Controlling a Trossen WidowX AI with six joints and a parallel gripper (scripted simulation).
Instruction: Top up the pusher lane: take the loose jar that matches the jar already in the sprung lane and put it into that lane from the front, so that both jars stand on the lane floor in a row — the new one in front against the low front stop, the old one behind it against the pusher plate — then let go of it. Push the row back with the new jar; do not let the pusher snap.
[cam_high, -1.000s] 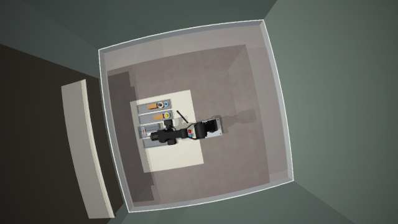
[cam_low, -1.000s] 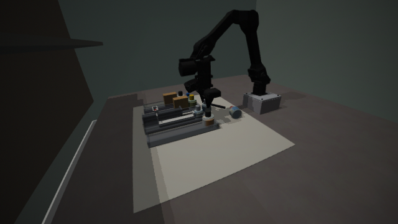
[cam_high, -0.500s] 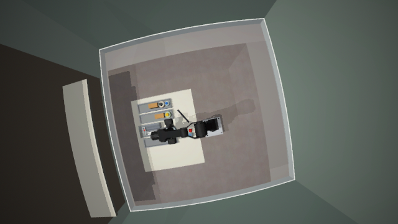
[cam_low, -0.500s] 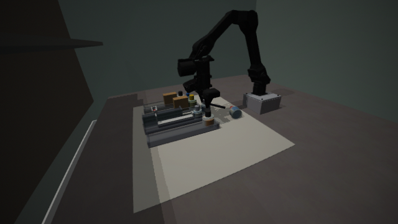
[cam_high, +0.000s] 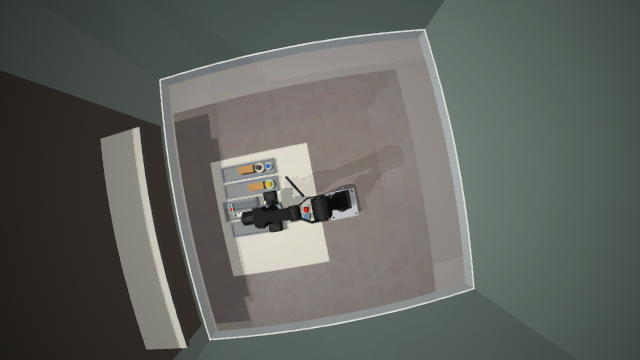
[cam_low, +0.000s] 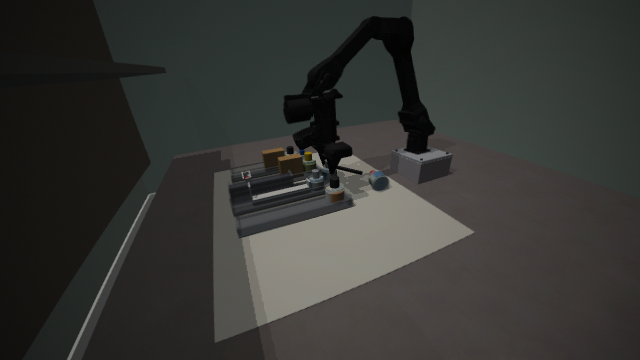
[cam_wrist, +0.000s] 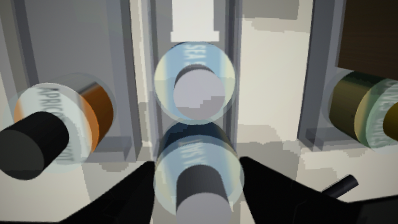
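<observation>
Now: the black rod 11 cm behind my gripper tip, 9 cm to the right of it and 5 cm below it. From my gripper tip the other things lie so: white pusher plate (15 cm ahead, 4 cm to the right, 1 cm below).
</observation>
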